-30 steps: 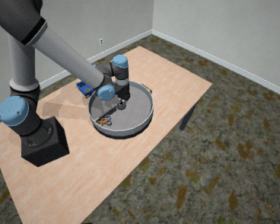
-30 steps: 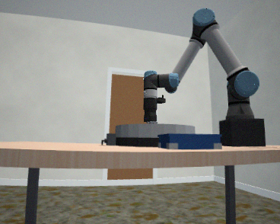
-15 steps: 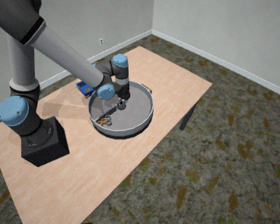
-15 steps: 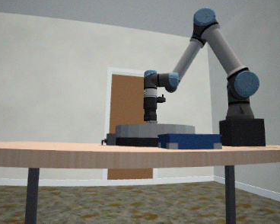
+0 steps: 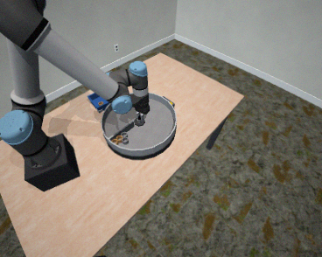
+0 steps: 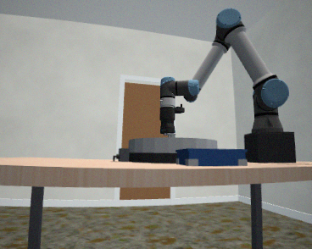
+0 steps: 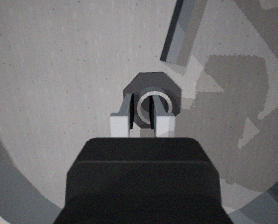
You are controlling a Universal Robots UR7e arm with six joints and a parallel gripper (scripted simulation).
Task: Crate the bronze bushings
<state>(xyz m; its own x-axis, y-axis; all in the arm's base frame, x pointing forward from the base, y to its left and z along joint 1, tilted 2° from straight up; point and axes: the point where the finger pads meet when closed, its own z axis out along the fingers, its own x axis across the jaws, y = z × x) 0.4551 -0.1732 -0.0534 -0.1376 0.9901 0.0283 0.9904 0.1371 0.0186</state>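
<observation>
My gripper is now 10 mm to the right of the grey turning table and 40 mm above it. From my hand the other things lie so: blue crate (30 mm ahead, 350 mm to the left, 70 mm below).
</observation>
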